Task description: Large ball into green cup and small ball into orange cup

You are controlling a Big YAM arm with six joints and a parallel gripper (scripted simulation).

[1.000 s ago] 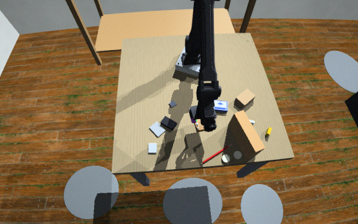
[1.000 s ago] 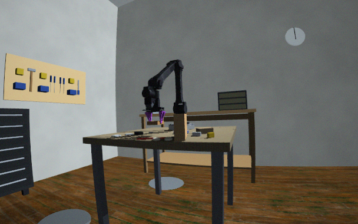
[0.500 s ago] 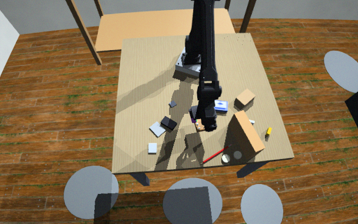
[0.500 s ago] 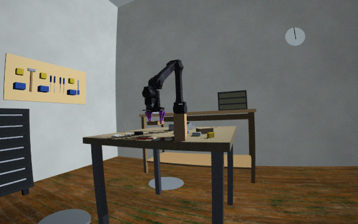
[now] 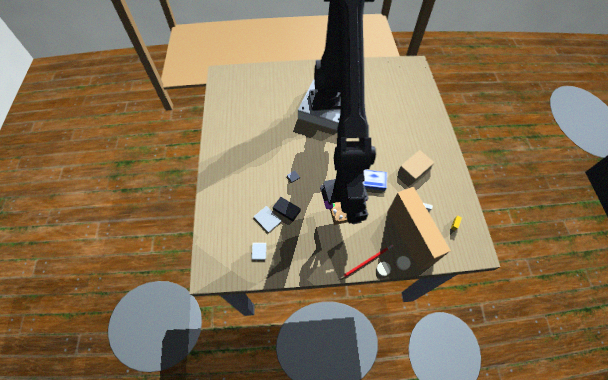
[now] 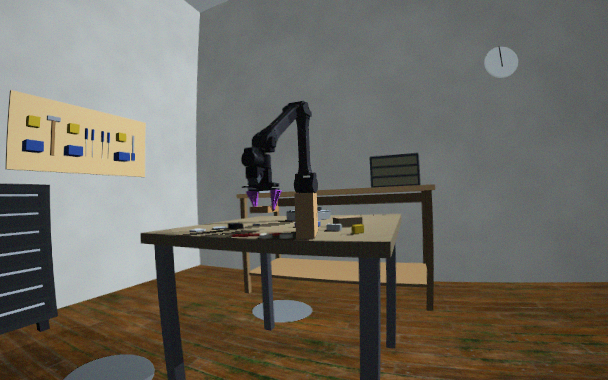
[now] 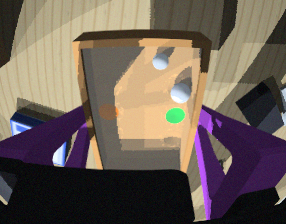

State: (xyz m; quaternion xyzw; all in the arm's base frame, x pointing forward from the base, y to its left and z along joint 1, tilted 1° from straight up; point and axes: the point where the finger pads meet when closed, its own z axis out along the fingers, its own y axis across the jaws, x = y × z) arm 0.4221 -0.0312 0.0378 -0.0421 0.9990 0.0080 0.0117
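The wooden puzzle is 10 mm below my hand. Round my hand: tall wooden block: 100 mm ahead, 200 mm to the left, 20 mm below; yellow block: 80 mm ahead, 350 mm to the left, 70 mm below; black box: 40 mm behind, 160 mm to the right, 70 mm below.
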